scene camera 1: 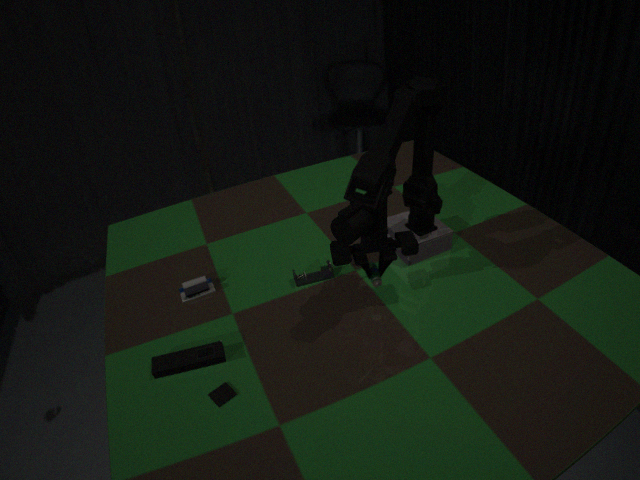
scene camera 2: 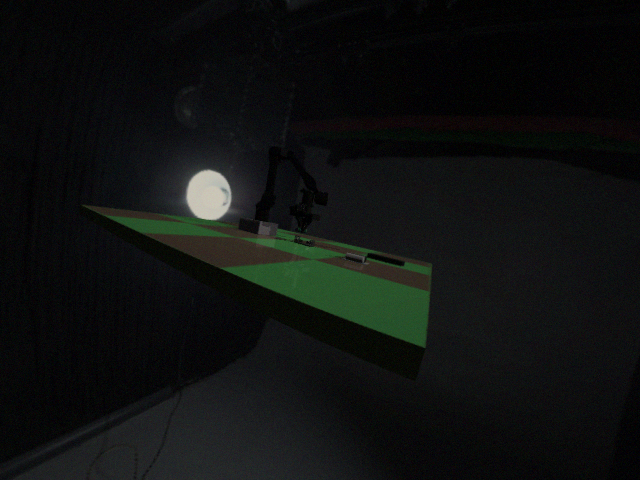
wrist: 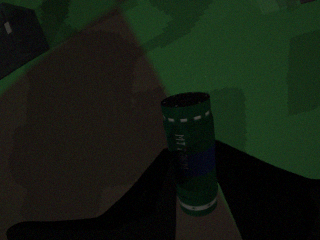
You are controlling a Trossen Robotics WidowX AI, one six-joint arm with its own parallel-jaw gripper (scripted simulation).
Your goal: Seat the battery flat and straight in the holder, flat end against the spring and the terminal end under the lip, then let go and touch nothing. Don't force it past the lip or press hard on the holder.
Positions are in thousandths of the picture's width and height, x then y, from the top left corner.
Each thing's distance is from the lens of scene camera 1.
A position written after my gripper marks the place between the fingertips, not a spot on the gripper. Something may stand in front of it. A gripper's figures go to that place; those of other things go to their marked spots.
my gripper (scene camera 1: 585, 576): 0.93 m
dark bar (scene camera 1: 321, 741): 0.87 m
